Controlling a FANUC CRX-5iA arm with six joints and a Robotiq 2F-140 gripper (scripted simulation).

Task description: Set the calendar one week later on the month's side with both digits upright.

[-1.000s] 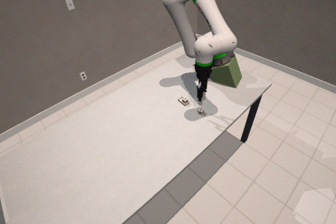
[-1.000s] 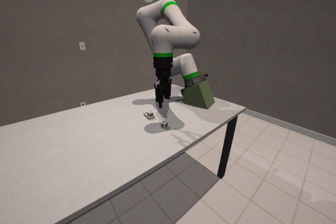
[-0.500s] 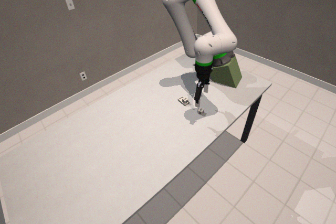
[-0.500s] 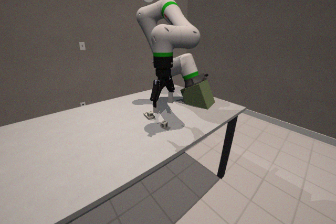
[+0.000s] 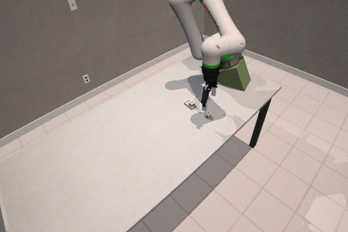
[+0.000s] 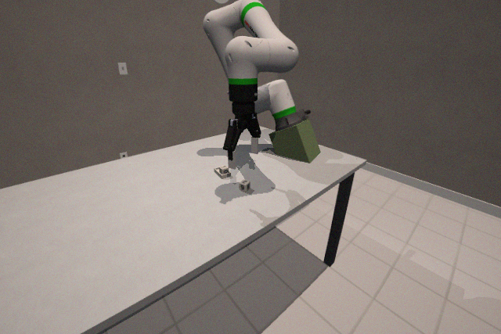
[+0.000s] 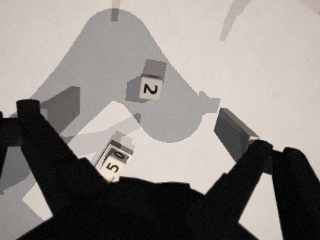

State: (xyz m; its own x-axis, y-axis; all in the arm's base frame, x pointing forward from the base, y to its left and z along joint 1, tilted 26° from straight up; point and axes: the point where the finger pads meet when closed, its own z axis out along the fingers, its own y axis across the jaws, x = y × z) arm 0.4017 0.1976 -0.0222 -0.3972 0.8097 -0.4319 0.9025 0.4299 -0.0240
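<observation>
My gripper is now 12 cm above the white calendar cube.
</observation>
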